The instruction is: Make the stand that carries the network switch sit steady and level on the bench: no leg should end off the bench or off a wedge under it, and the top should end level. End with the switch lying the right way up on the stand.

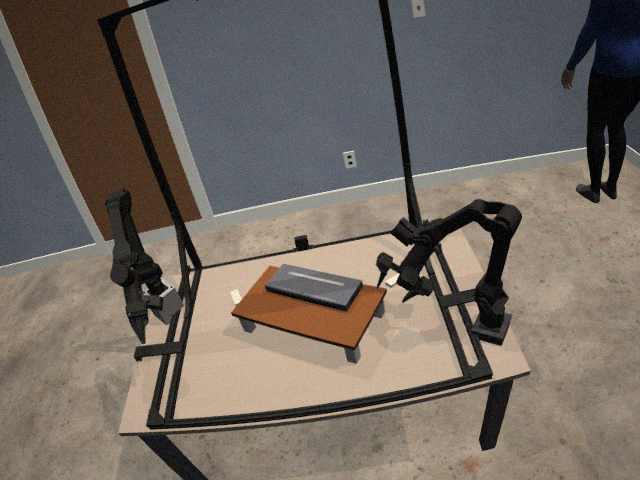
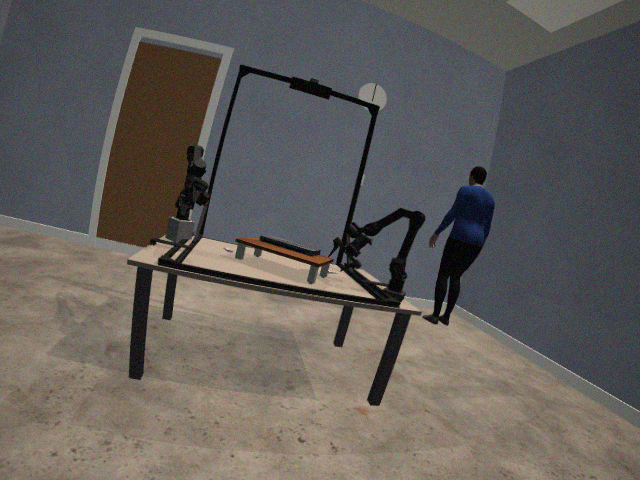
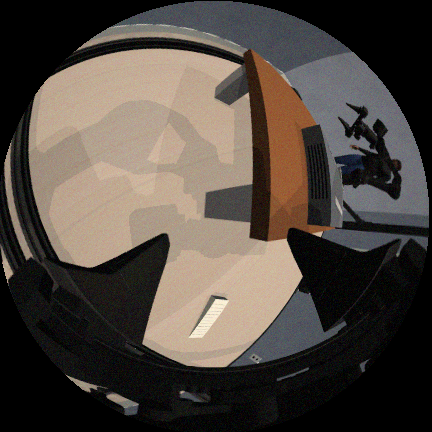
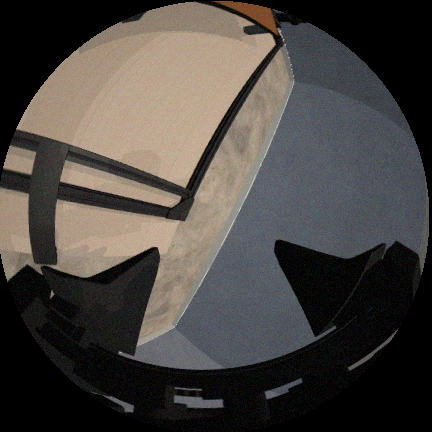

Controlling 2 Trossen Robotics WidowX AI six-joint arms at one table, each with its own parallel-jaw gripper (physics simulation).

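Places are measured from the left arm's base along level axes (x right, y ahead, z up), in metres.
Pixels of known places: left gripper, fingertip midpoint: (image 1: 389,294) (image 2: 334,264) (image 3: 229,237); right gripper, fingertip midpoint: (image 1: 143,342) (image 2: 188,209) (image 3: 341,109) (image 4: 218,250); left arm's base at its link origin: (image 1: 491,322) (image 2: 394,290); right arm's base at its link origin: (image 1: 157,290) (image 2: 181,219) (image 3: 341,179).
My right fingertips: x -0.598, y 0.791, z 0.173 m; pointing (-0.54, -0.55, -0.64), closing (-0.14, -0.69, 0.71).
For each thing: its top centre in the pictures, then the offset to it from my right fingertips.
- dark grey switch at its top centre: (image 3: 339,196) (image 1: 311,283) (image 2: 290,242) dx +0.473, dy -0.254, dz -0.079 m
- pale wedge at its top centre: (image 1: 235,295) (image 2: 228,247) dx +0.407, dy +0.066, dz -0.194 m
The stand's orange-brown top (image 1: 310,322) (image 2: 248,242) (image 3: 285,150) is on grey legs at mid-bench; I cannot tell whether it is level. The dark grey switch (image 1: 313,286) (image 2: 289,245) (image 3: 316,175) lies flat on its rear part, a pale strip on its upper face. One pale wedge (image 1: 236,296) (image 2: 227,249) lies left of the stand. Another wedge (image 1: 391,280) (image 3: 209,317) lies right of it, apart from the legs. My left gripper (image 1: 392,293) (image 3: 229,237) is open and empty above the bench near that wedge. My right gripper (image 4: 218,250) is open and empty at the far left, away from the stand.
A black frame (image 1: 315,410) borders the bench, with uprights (image 1: 398,103) at the back. A grey box (image 1: 168,303) (image 2: 180,229) is by the right arm. A small black block (image 1: 300,241) sits at the rear rail. A person (image 1: 610,103) (image 2: 473,217) stands beyond the bench at the right.
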